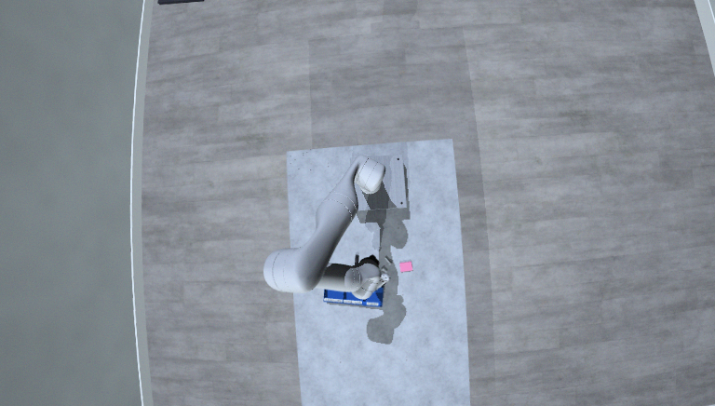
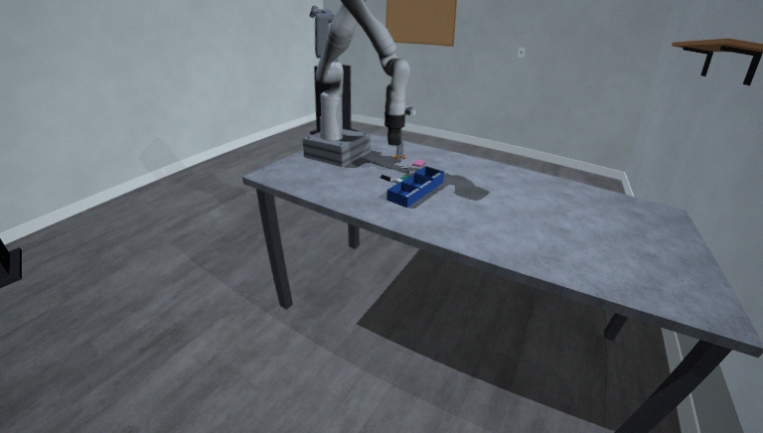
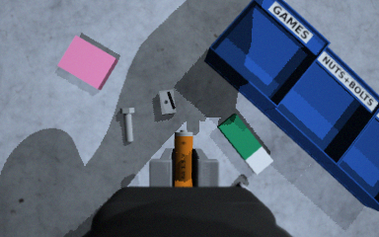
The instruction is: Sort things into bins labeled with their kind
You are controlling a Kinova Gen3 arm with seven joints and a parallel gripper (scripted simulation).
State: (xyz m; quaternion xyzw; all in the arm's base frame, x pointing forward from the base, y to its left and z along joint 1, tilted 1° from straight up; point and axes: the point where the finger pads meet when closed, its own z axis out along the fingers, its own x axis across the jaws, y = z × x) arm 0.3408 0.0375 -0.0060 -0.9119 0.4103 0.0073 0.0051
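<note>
Now: hand 8 cm above the black battery, 7 cm to the left of it and 1 cm past it. Round my hand: grey block (8 cm below, 5 cm to the left, 3 cm ahead); grey rod (8 cm below, 7 cm to the left, 1 cm behind); orange battery (1 cm below).
</note>
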